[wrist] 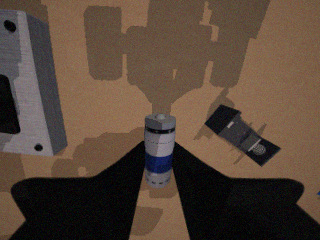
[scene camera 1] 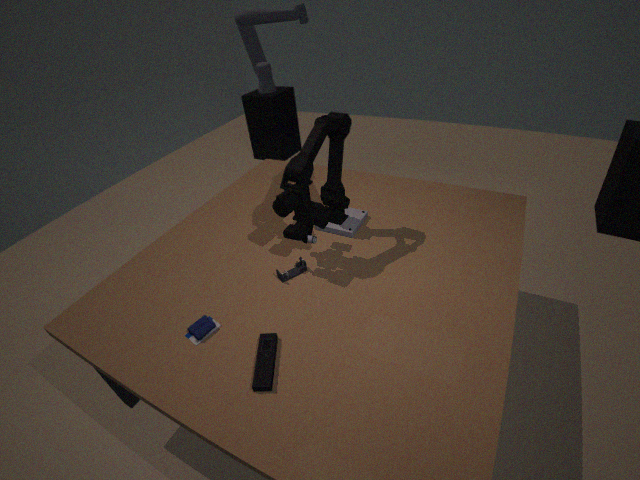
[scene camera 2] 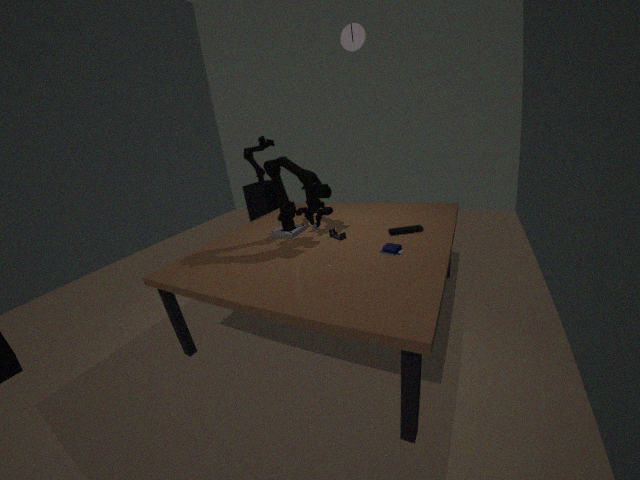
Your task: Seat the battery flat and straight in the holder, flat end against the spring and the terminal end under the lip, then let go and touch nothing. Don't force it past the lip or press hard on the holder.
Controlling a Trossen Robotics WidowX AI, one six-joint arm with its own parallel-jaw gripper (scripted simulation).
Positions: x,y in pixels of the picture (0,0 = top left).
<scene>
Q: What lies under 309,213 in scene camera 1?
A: My gripper.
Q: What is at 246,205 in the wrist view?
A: My gripper.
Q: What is my gripper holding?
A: A battery.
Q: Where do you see a battery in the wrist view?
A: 159,134
</scene>
